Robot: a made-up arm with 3 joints.
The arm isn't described. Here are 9 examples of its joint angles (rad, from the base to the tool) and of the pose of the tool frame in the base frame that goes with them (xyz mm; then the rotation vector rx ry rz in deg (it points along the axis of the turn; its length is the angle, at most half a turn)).
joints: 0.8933 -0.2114 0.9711
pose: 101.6 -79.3 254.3 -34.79 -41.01 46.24
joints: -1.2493 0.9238 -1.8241
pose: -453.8 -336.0 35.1 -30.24 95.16 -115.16
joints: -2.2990 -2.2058 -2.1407
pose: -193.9 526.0 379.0 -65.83 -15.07 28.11
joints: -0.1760 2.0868 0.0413
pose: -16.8 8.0 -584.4 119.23 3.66 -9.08
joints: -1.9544 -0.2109 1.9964
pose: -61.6 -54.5 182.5 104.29 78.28 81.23
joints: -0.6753 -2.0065 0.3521
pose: -48.2 474.0 -56.3 -106.53 44.57 51.54
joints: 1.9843 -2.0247 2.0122
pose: 256.4 447.3 354.2 -77.86 19.30 -16.89
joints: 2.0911 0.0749 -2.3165
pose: 106.1 -247.9 246.8 126.00 -51.92 -70.29
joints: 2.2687 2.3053 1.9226
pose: 522.2 37.9 696.3 10.79 70.61 -82.32
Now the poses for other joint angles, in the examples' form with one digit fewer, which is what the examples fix.
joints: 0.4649 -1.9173 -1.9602
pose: 67 481 78 -54.8 -120.7 -93.5
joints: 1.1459 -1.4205 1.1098
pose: 127 341 251 -86.1 -7.7 4.4
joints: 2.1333 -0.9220 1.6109
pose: -14 191 271 -95.7 -52.0 5.6
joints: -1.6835 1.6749 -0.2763
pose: -734 -144 170 62.1 82.9 -89.9
